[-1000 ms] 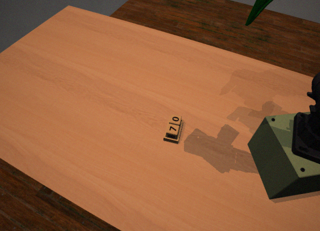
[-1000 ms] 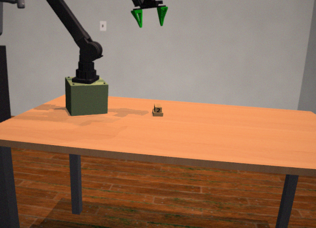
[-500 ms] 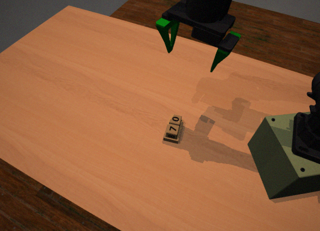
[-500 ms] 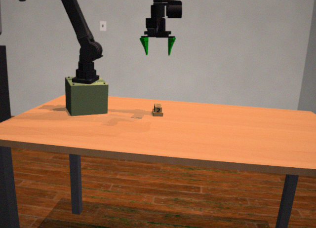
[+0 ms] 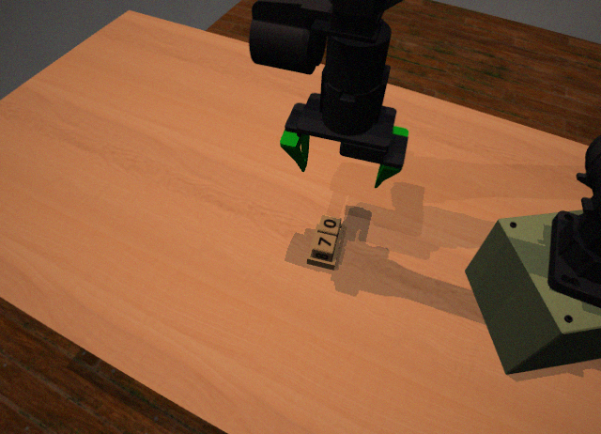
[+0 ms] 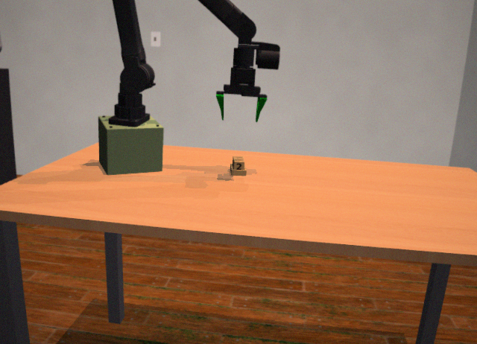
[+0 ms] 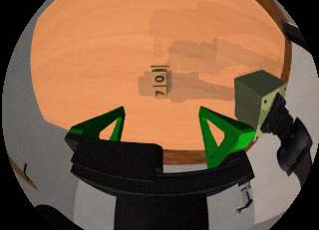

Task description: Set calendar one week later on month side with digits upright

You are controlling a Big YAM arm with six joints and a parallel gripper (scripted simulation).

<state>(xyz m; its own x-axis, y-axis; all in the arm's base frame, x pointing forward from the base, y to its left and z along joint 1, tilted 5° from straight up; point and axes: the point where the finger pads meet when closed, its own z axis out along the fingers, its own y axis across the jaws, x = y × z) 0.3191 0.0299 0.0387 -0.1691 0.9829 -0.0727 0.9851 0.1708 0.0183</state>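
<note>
The tray is 16 cm below my hand and 2 cm to the left of it.
</note>
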